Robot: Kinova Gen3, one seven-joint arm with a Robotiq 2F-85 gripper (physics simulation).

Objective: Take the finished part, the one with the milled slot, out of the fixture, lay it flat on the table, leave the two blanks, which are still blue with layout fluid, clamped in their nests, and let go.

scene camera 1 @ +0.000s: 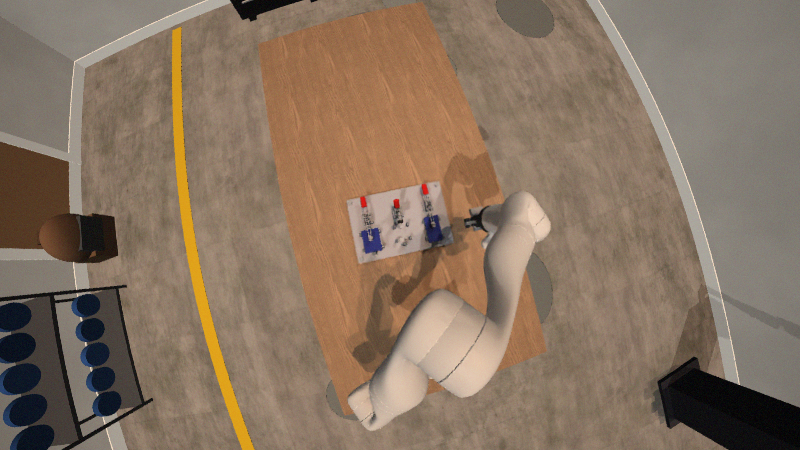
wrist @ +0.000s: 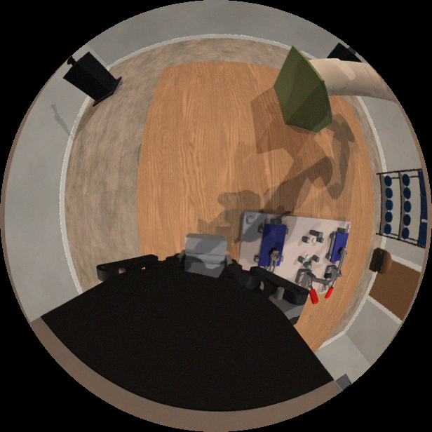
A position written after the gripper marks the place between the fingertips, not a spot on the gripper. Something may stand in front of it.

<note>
In view: the gripper (wrist: pixel 205 260), a blue blank (wrist: pixel 273 236), a finished part (wrist: pixel 204 253) and a fixture plate (scene camera 1: pixel 410 198).
The fixture plate is seen too in the wrist view (wrist: pixel 298 226).
</note>
